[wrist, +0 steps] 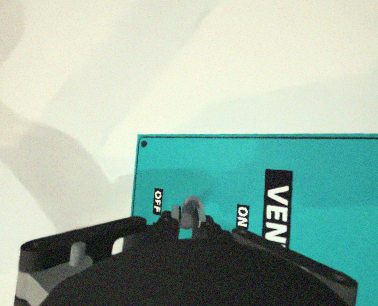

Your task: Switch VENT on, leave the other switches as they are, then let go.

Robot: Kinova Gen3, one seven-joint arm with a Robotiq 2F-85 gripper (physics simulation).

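Frame: origin at the arm's base, x ahead, y left, z up, level; metres.
Seen in the pictures: gripper, fingertip midpoint: [186,219].
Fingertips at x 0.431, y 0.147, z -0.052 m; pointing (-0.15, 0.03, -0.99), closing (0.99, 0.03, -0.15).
Note:
Pixels of each thing's middle, then the offset from my fingertips to it. "*": a spot on its surface instead. Level surfaces: height alone.
- OFF label, surface spot: [157,201] * dz -0.037, dx -0.035, dy +0.002 m
- VENT switch, surface spot: [187,214] * dz +0.024, dx +0.003, dy +0.010 m
- small dark screw, body centre: [143,143] dz -0.045, dx -0.063, dy +0.059 m
- pale surface, its level: dz -0.109 m
The teal panel [320,155] lies under my gripper in the wrist view. Its white-on-black VENT label [278,200] is partly hidden by the gripper. The OFF label [157,201] is left of the VENT switch and the ON label [242,217] is right of it. The VENT switch [187,214] is a short grey lever in a round collar; its tip shows slightly to the OFF side of the collar. My gripper [186,219] is shut on the lever, with one fingertip on its OFF side and one on its ON side. The gripper body hides the panel below.
The panel's top left corner has a small dark screw [144,144]. The panel runs out of view at the right. A pale surface [150,60] with soft shadows lies beyond its upper and left edges. Other switches do not show in this view.

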